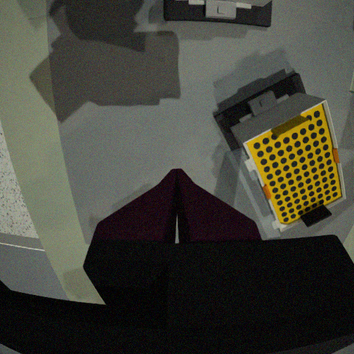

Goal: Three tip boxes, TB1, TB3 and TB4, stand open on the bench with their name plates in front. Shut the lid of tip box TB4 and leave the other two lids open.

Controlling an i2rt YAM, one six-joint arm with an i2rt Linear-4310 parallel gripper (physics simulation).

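Tip box TB4 (295, 170) stands turned at an angle right of centre, with its yellow rack of dark holes facing up; its name plate does not show. A faint see-through panel (253, 192), which looks like its open lid, runs along the box's left side, partly hidden behind my gripper. My gripper (176, 177) is shut and empty, with its dark red fingertips together left of the box and the panel. The front part of another tip box (218, 10), with its grey latch, shows at the top edge; its lid and name plate do not show.
A pale green strip (30, 125) runs down the left side of the grey bench surface (140, 135), with a speckled surface (11, 195) beyond it. Broad dark shadows lie at the upper left. A dark tab (316, 215) sticks out at the lower end of the yellow rack.
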